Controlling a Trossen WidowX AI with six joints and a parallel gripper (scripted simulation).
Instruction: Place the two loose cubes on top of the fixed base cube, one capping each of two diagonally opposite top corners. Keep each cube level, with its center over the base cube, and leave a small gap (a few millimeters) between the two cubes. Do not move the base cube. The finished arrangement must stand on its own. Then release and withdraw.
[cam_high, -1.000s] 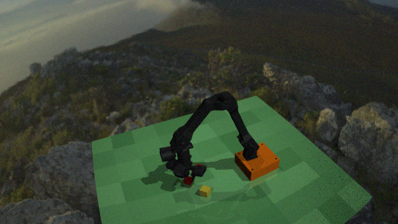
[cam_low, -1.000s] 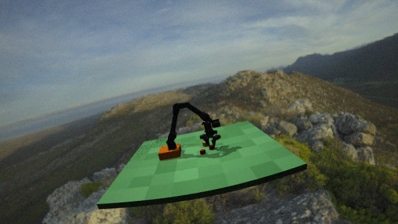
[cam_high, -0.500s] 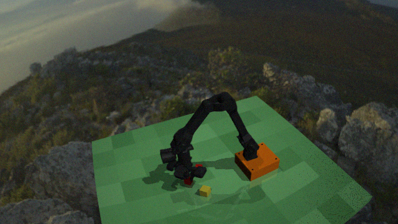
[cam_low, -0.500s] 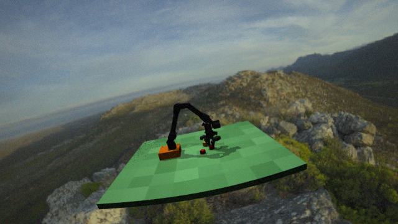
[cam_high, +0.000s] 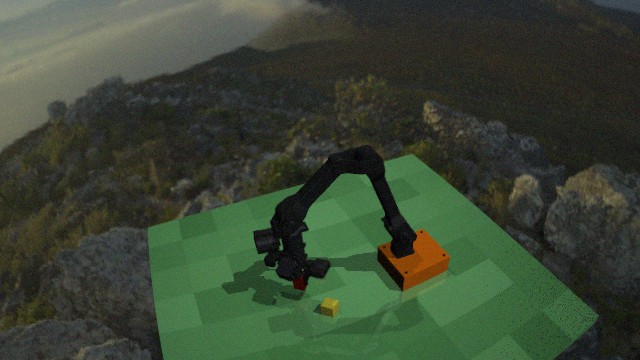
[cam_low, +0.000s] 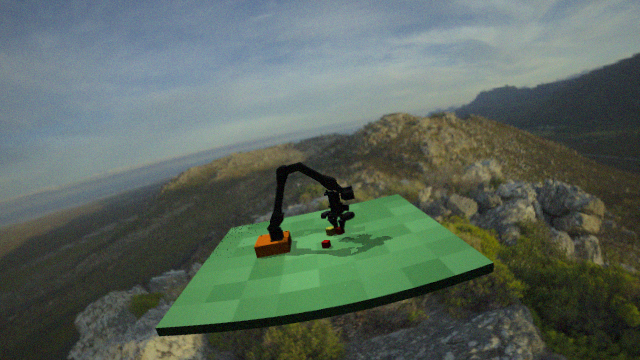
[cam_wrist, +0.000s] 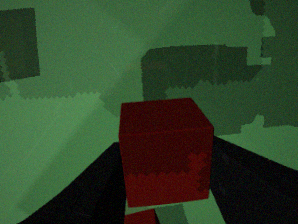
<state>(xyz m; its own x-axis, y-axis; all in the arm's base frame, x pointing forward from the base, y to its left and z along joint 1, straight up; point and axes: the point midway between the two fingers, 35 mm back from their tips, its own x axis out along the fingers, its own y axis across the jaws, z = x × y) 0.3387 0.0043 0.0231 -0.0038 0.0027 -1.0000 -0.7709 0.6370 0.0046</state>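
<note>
The yellow base cube lies 11 cm to the left of my gripper tip, 6 cm behind it and 3 cm below it.
</note>
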